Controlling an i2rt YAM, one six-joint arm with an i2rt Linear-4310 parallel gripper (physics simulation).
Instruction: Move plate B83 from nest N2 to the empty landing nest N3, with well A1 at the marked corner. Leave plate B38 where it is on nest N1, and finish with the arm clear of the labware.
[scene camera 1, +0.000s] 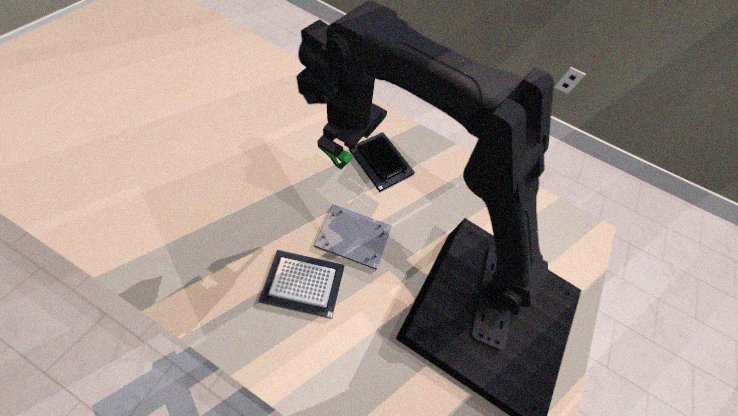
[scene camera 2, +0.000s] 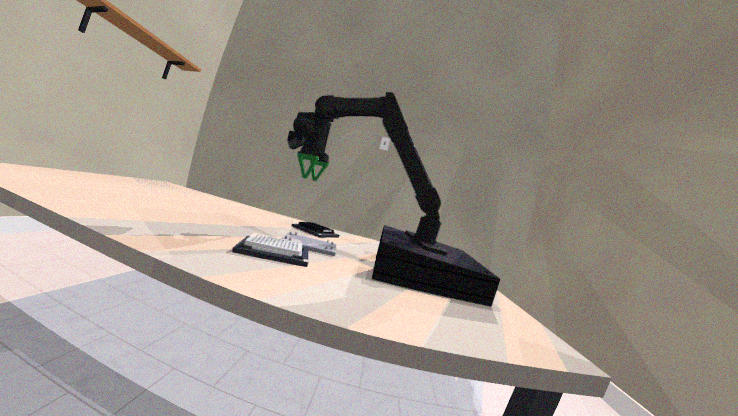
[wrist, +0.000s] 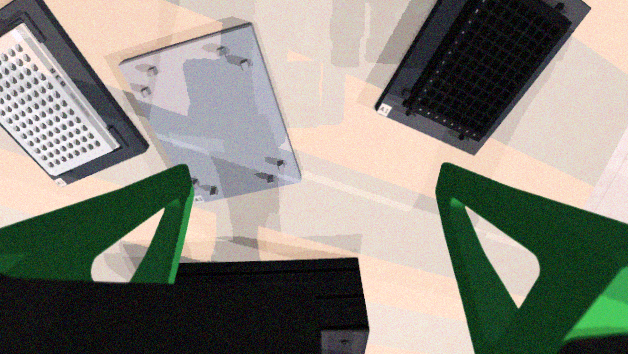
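Observation:
My gripper (scene camera 1: 359, 153) (scene camera 2: 310, 178) (wrist: 314, 177) is open and empty, pointing down high above the table. A black well plate (scene camera 1: 382, 155) (scene camera 2: 316, 227) (wrist: 500, 65) sits on a dark nest (scene camera 1: 395, 180) (wrist: 407, 75) with an A1 tag at one corner. A white well plate (scene camera 1: 302, 281) (scene camera 2: 272, 244) (wrist: 40, 110) sits on another dark nest (scene camera 1: 338, 279) (scene camera 2: 294, 259) (wrist: 132, 145), with a small tag at a corner. Between them lies the empty grey nest (scene camera 1: 356, 235) (scene camera 2: 320, 244) (wrist: 225, 115) with small corner pegs. Plate and nest numbers are not readable.
The arm's black base block (scene camera 1: 439, 310) (scene camera 2: 434, 279) stands on the table beside the nests. The table's near edge (scene camera 2: 258, 305) shows in scene camera 2. A wooden shelf (scene camera 2: 139, 31) is high on the wall. Shadows cross the table.

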